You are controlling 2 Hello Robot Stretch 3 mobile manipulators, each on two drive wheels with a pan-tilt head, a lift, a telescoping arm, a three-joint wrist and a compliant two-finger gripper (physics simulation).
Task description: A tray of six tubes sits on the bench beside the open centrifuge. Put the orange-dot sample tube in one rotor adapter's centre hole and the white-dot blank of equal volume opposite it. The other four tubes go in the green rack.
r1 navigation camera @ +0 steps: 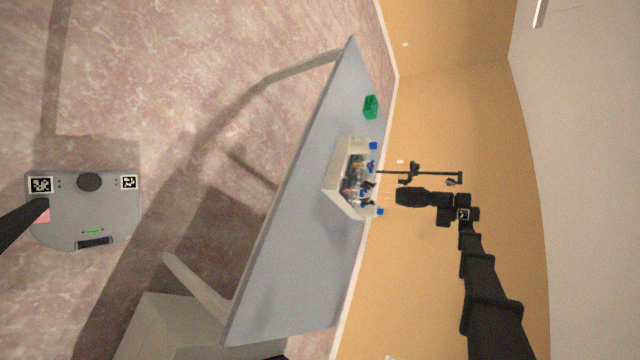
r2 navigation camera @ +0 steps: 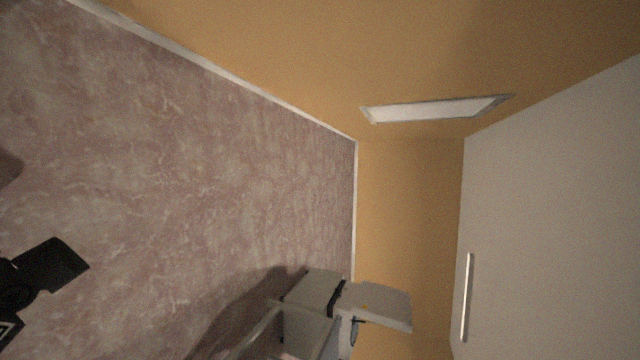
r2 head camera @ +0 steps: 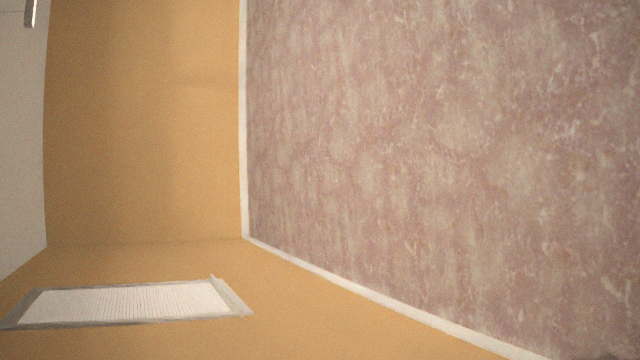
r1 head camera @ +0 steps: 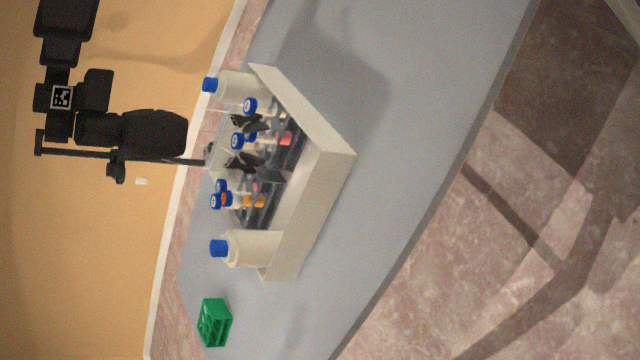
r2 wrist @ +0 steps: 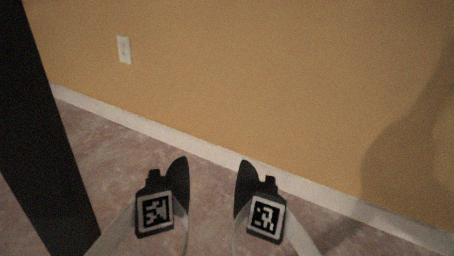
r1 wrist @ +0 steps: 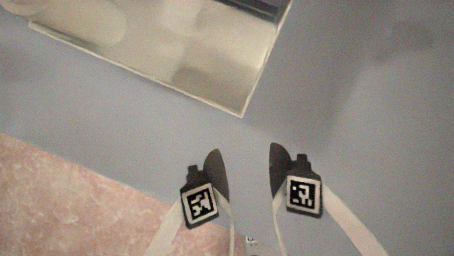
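The cream tray (r1 head camera: 325, 175) (r1 navigation camera: 336, 165) (r1 wrist: 220, 85) stands on the bench, with six blue-capped tubes upright in dark racks. The orange-dot tube (r1 head camera: 254, 201) (r1 navigation camera: 358, 165) holds orange liquid, beside two others. Several caps have white marks; I cannot tell which is the blank. The green rack (r1 head camera: 215, 322) (r1 navigation camera: 370, 107) stands beyond the tray. My r1 gripper (r1 head camera: 254, 143) (r1 navigation camera: 368, 193) (r1 wrist: 248, 170) points down, open and empty, near the tray's wall-side edge. My r2 gripper (r2 wrist: 211, 185) is open and empty, facing a wall. A raised lid (r2 navigation camera: 375, 305), apparently the centrifuge's, shows; its rotor is hidden.
White bottles (r1 head camera: 242, 90) (r1 head camera: 252, 248) with blue caps stand at both tray ends. A camera stand (r1 navigation camera: 430, 172) rises behind the bench (r1 head camera: 430, 75) (r1 navigation camera: 280, 280). The other robot's base (r1 navigation camera: 90, 215) is across the bench. A grey cabinet (r1 navigation camera: 150, 325) adjoins the bench end.
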